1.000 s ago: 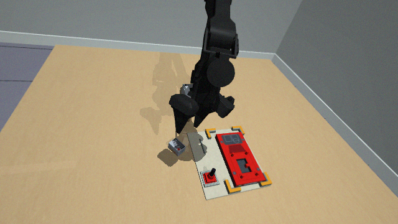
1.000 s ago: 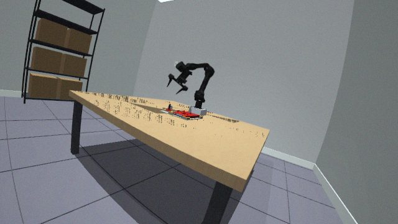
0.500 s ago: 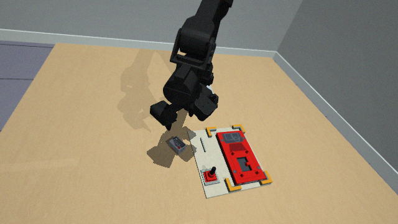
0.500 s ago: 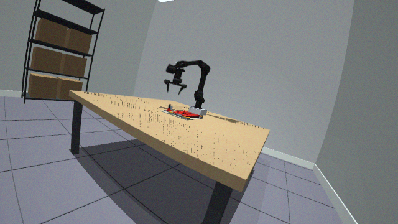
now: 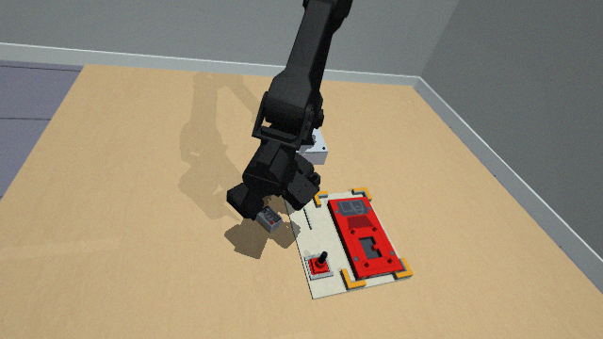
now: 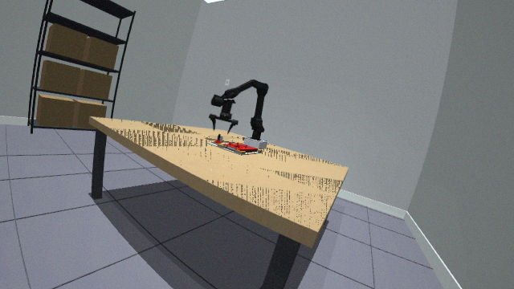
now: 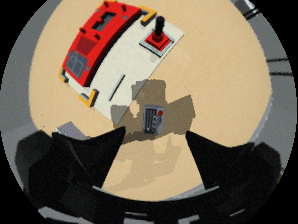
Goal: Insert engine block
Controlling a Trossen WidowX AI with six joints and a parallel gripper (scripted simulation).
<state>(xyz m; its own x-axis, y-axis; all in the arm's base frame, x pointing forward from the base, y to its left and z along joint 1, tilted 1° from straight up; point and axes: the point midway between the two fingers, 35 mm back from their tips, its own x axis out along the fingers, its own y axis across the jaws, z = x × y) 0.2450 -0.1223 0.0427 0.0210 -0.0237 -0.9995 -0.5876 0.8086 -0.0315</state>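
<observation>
Now: gripper tip 40 mm above the grey engine block and 10 mm to the right of it. Also, from my gripper tip: pale base plate (190 mm to the left, 60 mm ahead, 50 mm below).
</observation>
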